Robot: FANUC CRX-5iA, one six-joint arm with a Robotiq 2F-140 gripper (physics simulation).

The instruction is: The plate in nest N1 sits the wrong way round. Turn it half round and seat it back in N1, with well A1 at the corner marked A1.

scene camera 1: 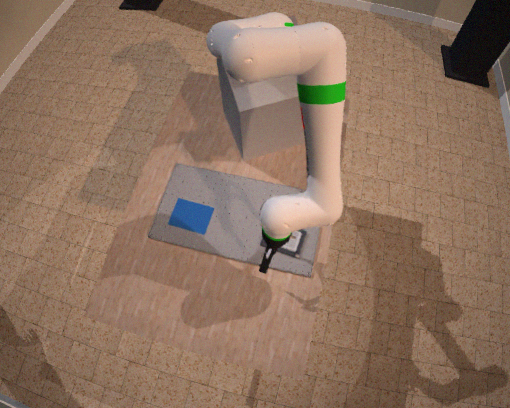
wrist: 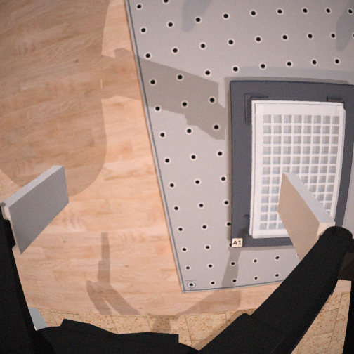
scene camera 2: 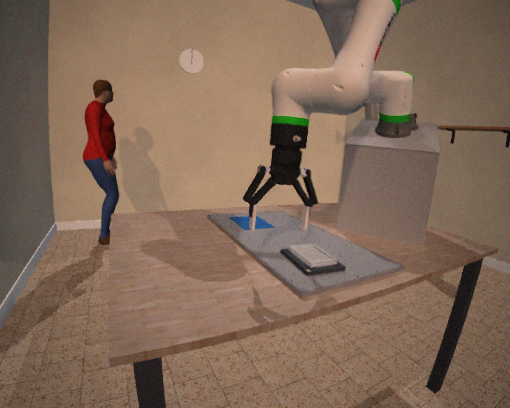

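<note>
A white plate with a grid of wells [scene camera 1: 294,242] [scene camera 2: 313,254] [wrist: 298,107] lies flat in the dark nest N1 [scene camera 2: 300,265] [wrist: 241,160] near one end of the grey board. The corner label A1 [wrist: 237,242] shows at the nest's lower left in the wrist view. Which plate corner holds well A1 cannot be made out. My gripper [scene camera 1: 265,267] [scene camera 2: 279,227] [wrist: 168,188] is wide open and empty, above the board's level and off to one side of the plate. In the wrist view its right finger hides part of the plate, and its left finger is over wood.
A flat blue square [scene camera 1: 191,217] [scene camera 2: 250,222] lies at the other end of the perforated grey board [scene camera 1: 230,200] [scene camera 2: 360,260] [wrist: 150,90]. The board lies on a wooden table [scene camera 2: 200,310] [wrist: 120,200]. The robot's grey pedestal [scene camera 1: 272,125] [scene camera 2: 387,190] stands behind. A person in red [scene camera 2: 99,130] stands beyond the table.
</note>
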